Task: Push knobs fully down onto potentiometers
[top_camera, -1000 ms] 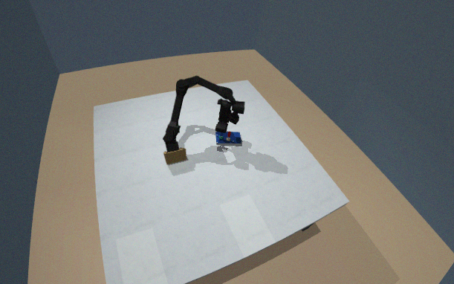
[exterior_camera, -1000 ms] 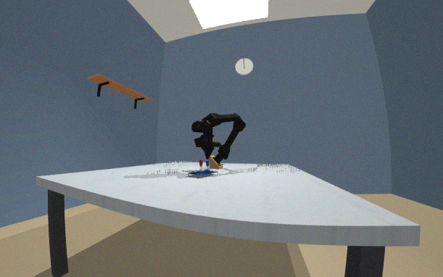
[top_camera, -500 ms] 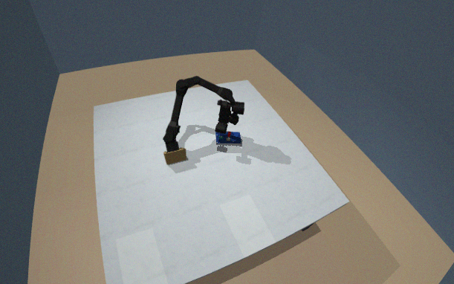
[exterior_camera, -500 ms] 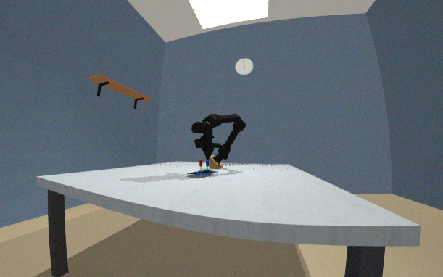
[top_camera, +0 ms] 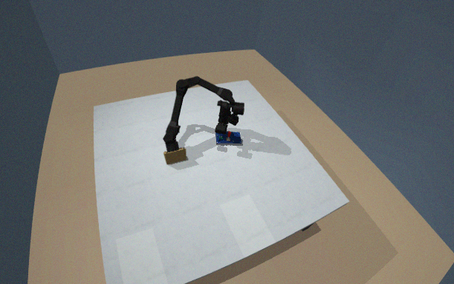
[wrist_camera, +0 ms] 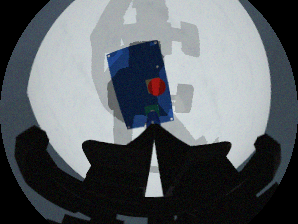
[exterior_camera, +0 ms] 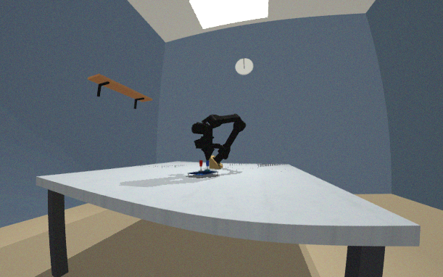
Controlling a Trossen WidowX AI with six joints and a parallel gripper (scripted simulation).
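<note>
My gripper tip is now 40 mm short of the red knob, 20 mm to the left of it and 20 mm above it.
</note>
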